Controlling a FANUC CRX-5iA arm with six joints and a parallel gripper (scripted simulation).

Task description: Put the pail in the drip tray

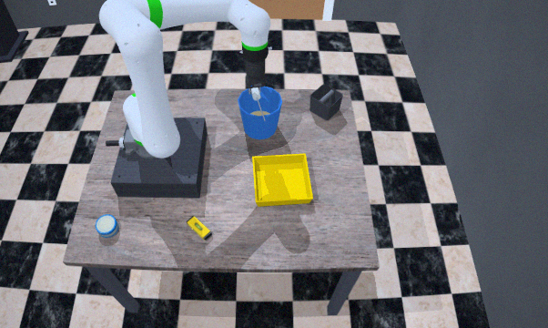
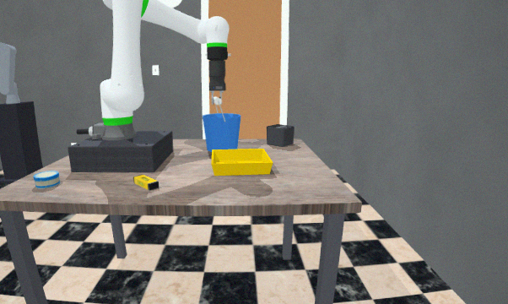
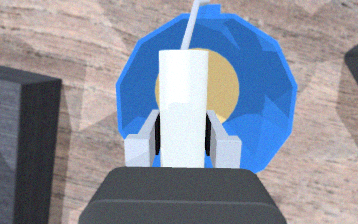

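Right now the pail handle is 1 cm ahead of my hand and 3 cm below it. The rest, counted from my hand: yellow drip tray: 10 cm ahead, 30 cm to the right, 22 cm below; then blue-and-white round tin: 58 cm behind, 49 cm to the right, 22 cm below; then blue pail: 1 cm ahead, 10 cm below.
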